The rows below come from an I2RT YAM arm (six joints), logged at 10 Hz.
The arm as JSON. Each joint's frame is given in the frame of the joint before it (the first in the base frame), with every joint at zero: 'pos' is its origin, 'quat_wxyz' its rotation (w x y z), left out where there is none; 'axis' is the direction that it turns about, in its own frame. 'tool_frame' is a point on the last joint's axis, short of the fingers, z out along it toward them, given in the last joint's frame.
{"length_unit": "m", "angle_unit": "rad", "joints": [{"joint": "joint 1", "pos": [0.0, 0.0, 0.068], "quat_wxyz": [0.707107, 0.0, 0.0, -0.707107], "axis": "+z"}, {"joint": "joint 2", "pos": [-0.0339, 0.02, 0.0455], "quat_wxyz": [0.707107, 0.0, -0.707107, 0.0], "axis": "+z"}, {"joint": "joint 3", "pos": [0.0, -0.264, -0.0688], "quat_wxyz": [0.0, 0.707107, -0.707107, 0.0], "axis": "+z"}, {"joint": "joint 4", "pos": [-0.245, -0.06, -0.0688], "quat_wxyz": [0.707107, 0.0, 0.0, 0.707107], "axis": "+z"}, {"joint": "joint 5", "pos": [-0.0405, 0.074, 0.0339], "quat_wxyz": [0.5, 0.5, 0.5, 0.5], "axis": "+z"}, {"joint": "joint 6", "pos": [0.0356, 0.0, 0.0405], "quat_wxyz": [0.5, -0.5, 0.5, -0.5], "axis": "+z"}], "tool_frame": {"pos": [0.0, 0.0, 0.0], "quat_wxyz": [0.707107, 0.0, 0.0, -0.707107]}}
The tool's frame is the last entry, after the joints.
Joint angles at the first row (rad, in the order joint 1, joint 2, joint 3, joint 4, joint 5, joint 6):
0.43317, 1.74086, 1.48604, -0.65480, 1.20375, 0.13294
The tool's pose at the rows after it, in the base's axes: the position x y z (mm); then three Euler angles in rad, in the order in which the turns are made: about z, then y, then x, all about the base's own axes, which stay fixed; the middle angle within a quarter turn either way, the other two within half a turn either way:
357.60, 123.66, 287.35, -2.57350, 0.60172, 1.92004
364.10, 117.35, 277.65, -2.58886, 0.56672, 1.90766
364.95, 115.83, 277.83, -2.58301, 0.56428, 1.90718
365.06, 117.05, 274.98, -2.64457, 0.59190, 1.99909
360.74, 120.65, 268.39, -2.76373, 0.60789, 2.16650
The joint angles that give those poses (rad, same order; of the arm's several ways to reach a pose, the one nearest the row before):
0.42133, 1.78131, 1.48604, -0.65936, 1.21786, 0.12490
0.39960, 1.80877, 1.48605, -0.66285, 1.22969, 0.12572
0.39503, 1.80877, 1.48603, -0.65823, 1.22854, 0.12571
0.39502, 1.80878, 1.48606, -0.67084, 1.14691, 0.12608
0.40228, 1.80877, 1.48603, -0.73493, 1.01378, 0.16121

